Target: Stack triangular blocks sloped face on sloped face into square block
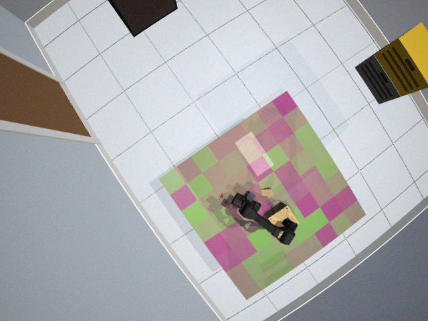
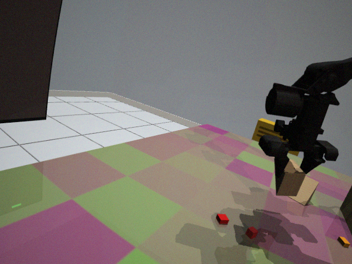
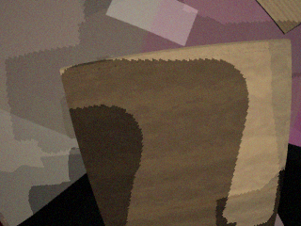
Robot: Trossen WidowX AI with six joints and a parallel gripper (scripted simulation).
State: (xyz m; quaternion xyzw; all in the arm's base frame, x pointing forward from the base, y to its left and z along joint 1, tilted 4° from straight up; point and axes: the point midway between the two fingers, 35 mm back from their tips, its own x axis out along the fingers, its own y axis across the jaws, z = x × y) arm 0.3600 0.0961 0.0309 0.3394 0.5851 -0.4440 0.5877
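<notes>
Right now the triangular wooden block is 160 mm to the right of my gripper tip, 110 mm behind it and 80 mm below it. From my gripper tip the other things lie so: orange cube: 180 mm behind, 90 mm below, 40 mm to the left.
</notes>
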